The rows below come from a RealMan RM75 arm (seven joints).
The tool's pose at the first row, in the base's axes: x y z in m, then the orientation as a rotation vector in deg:
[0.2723 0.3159 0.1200 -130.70 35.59 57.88]
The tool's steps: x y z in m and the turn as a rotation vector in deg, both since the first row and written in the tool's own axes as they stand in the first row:
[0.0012 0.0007 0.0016 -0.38 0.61 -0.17]
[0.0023 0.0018 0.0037 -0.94 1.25 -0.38]
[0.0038 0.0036 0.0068 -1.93 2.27 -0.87]
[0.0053 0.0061 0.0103 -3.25 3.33 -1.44]
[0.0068 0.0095 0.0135 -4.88 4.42 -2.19]
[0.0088 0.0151 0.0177 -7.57 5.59 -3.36]
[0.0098 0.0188 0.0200 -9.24 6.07 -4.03]
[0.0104 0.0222 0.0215 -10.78 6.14 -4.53]
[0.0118 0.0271 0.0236 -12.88 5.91 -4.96]
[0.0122 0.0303 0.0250 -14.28 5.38 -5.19]
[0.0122 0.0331 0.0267 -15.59 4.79 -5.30]
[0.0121 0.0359 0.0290 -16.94 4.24 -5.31]
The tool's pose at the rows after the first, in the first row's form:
[0.2718 0.3162 0.1180 -131.43 35.50 57.34]
[0.2707 0.3166 0.1156 -132.35 35.30 56.84]
[0.2689 0.3170 0.1122 -133.89 34.75 56.00]
[0.2666 0.3172 0.1083 -135.75 33.98 55.24]
[0.2638 0.3165 0.1043 -137.90 32.87 54.49]
[0.2594 0.3148 0.0987 -141.04 30.81 53.95]
[0.2566 0.3134 0.0956 -142.82 29.48 53.91]
[0.2542 0.3118 0.0932 -144.22 28.22 54.34]
[0.2510 0.3093 0.0895 -145.90 26.65 55.43]
[0.2485 0.3078 0.0874 -146.77 25.51 56.62]
[0.2460 0.3068 0.0856 -147.51 24.51 57.91]
[0.2430 0.3063 0.0836 -148.30 23.63 59.22]

